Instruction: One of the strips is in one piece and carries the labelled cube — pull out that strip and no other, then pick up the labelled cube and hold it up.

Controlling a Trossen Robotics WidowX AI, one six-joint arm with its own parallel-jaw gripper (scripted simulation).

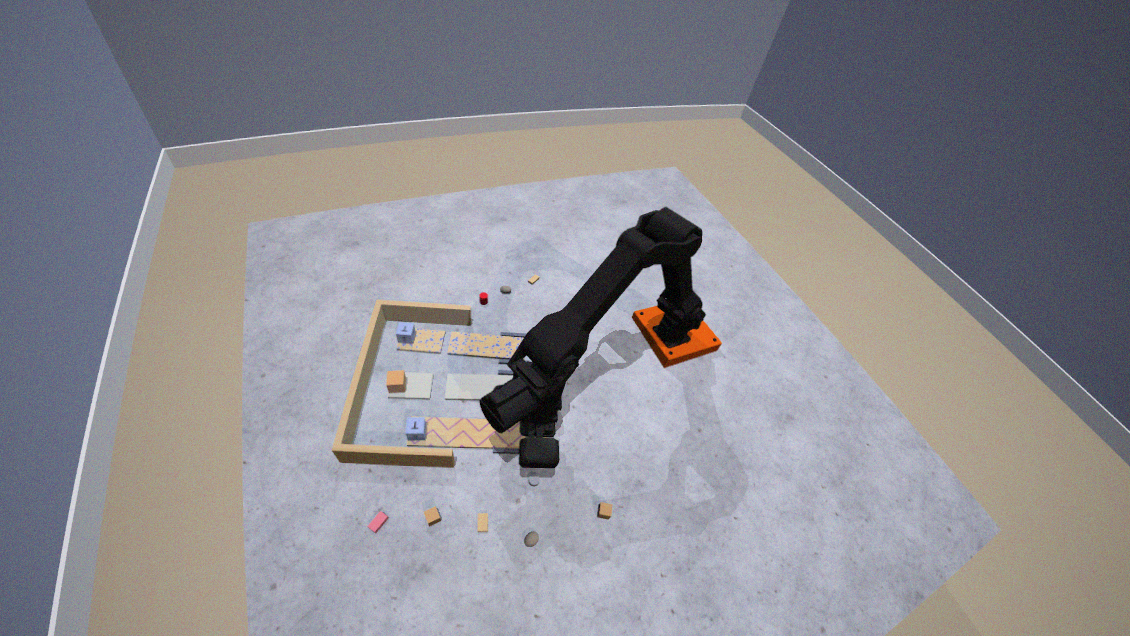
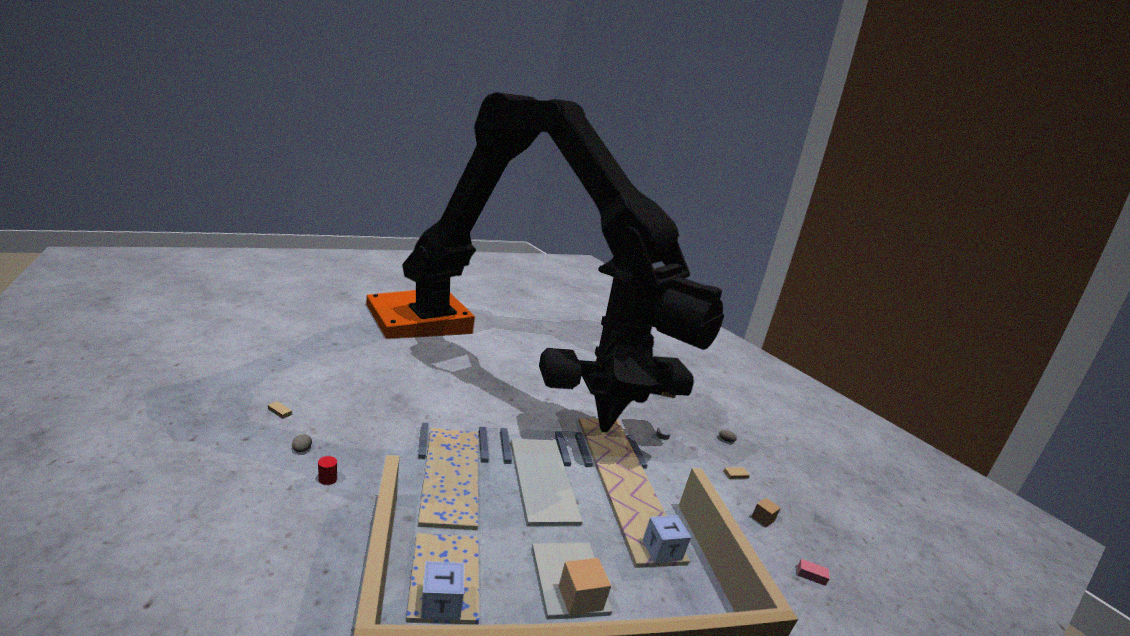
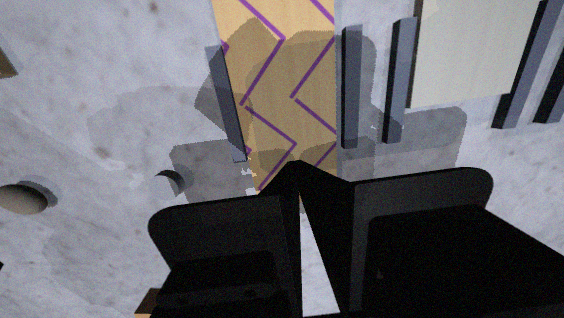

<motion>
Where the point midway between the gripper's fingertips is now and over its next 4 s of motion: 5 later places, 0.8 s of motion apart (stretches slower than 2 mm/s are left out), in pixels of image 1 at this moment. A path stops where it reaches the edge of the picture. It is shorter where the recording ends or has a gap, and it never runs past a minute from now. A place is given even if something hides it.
My gripper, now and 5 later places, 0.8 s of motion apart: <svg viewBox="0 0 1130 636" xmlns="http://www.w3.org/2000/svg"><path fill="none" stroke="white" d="M533 433L552 434L571 435L590 436L593 426L541 424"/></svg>
</motion>
